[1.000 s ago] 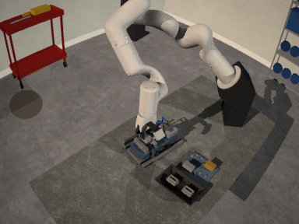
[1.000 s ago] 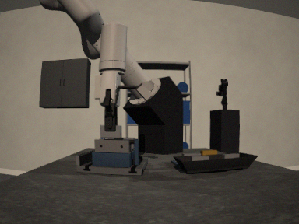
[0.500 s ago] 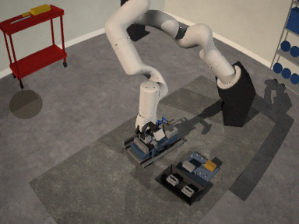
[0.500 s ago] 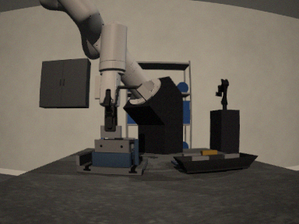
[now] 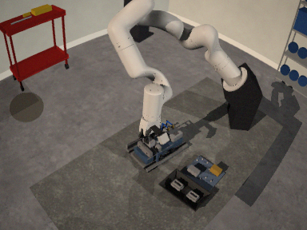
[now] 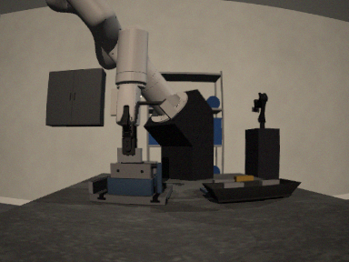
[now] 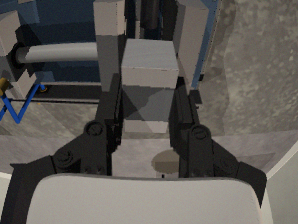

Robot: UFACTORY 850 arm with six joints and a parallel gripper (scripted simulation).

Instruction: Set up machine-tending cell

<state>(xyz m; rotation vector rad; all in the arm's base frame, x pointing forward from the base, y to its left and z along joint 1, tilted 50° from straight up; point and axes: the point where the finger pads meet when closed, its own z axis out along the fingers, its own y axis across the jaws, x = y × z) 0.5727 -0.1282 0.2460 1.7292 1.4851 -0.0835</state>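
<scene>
The vise is 100 mm below my hand, 70 mm behind it and 30 mm to the left of it. From my hand the other things lie so: brass blank 380 mm to the left, 110 mm below, 90 mm behind.
</scene>
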